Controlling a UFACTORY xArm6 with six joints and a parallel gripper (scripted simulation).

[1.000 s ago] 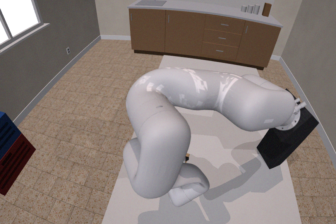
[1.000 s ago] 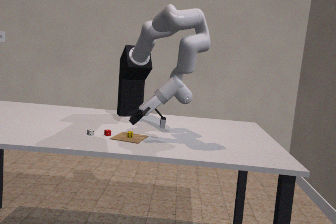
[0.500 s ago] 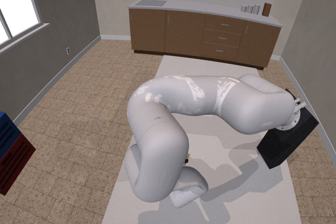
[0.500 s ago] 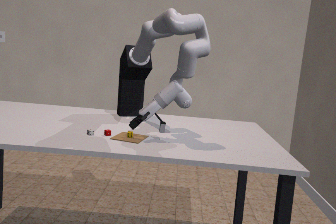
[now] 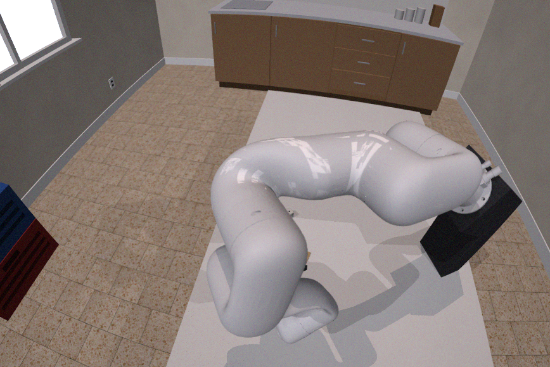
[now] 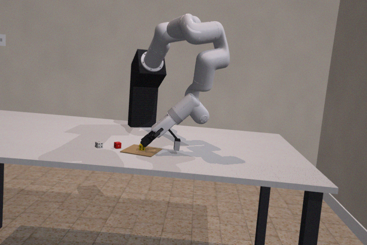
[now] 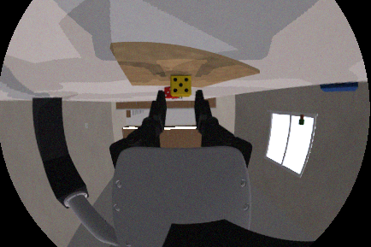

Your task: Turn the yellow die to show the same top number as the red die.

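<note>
My hand is 3 cm above the yellow die and 2 cm to the left of it. From my hand the other things lie so: red die (13 cm to the right, 3 cm below); then mat (4 cm below, 2 cm to the right); then white die (20 cm to the right, 3 cm below, 2 cm ahead).
</note>
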